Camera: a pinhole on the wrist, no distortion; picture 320 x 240 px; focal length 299.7 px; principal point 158.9 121.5 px. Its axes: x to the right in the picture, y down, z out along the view. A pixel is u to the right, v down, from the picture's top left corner.
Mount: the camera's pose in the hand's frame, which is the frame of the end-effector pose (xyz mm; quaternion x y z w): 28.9 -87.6 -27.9 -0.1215 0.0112 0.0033 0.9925
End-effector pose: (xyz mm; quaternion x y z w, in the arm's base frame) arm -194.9 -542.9 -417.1 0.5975 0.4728 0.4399 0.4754
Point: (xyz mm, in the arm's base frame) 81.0 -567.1 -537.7
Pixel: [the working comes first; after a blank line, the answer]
In the camera's frame: -23.4 -65.5 313.0

136 59
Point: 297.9 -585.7 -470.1
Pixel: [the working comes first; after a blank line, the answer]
In the camera's frame: -4.9 -17.5 535.1

156 112
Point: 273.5 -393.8 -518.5
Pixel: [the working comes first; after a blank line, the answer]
In the camera's frame: 176.8 -76.8 478.1

270 73
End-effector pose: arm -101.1 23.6 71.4 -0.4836 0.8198 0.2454 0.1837
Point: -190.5 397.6 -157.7
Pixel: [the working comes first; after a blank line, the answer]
In the camera's frame: -135.5 159.8 474.7

73 222
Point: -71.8 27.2 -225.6
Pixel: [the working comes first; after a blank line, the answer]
In the camera's frame: 108.6 -70.3 266.5

281 42
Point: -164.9 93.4 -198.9
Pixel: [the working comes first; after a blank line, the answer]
In the camera's frame: 91.1 39.3 304.5

249 160
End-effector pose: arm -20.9 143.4 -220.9 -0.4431 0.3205 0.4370 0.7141
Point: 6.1 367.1 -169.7
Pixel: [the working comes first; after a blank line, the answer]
In the camera's frame: 9.6 31.1 270.4

169 156
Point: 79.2 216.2 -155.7
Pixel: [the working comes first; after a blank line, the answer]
In the camera's frame: -20.9 -40.2 121.0

107 22
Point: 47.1 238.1 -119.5
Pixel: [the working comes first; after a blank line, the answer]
In the camera's frame: -57.9 -27.0 156.7

48 70
